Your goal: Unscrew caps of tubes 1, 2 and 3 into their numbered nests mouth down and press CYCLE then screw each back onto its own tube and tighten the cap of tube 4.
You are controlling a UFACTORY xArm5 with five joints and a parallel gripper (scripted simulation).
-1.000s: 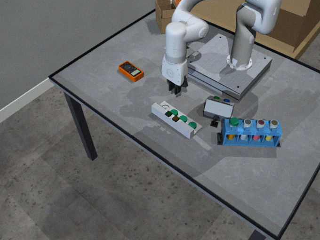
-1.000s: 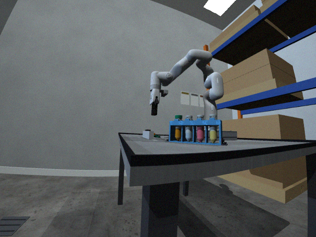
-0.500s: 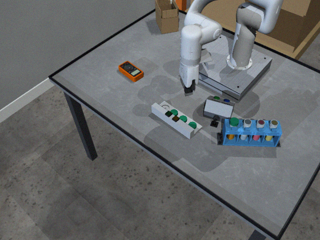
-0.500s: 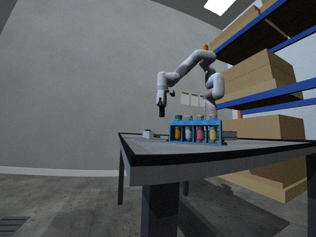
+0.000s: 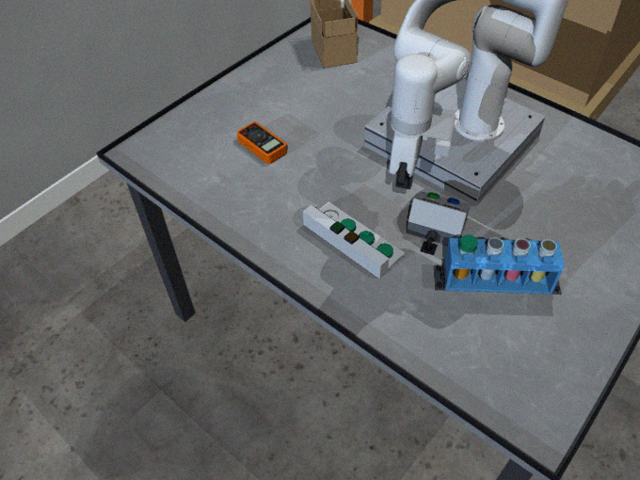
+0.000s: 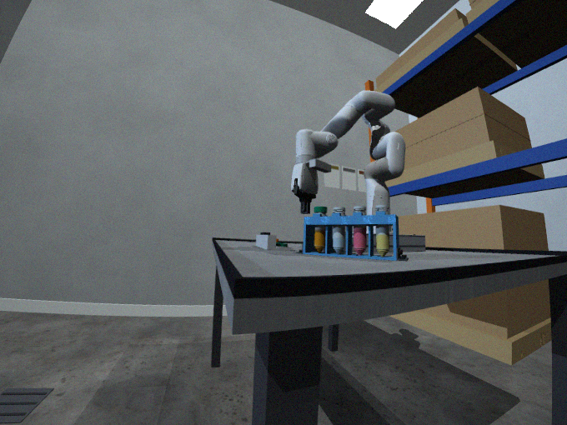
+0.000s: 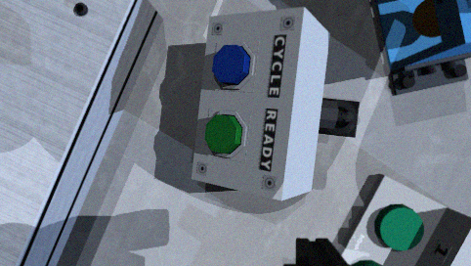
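Right now the blue key is 8 cm behind my hand, 8 cm to the left of it and 8 cm below it. Round my hand: green key (7 cm behind, 4 cm to the left, 8 cm below); then key housing (6 cm behind, 6 cm to the left, 9 cm below); then threaded neck (1 cm ahead, 22 cm to the left, 3 cm below).
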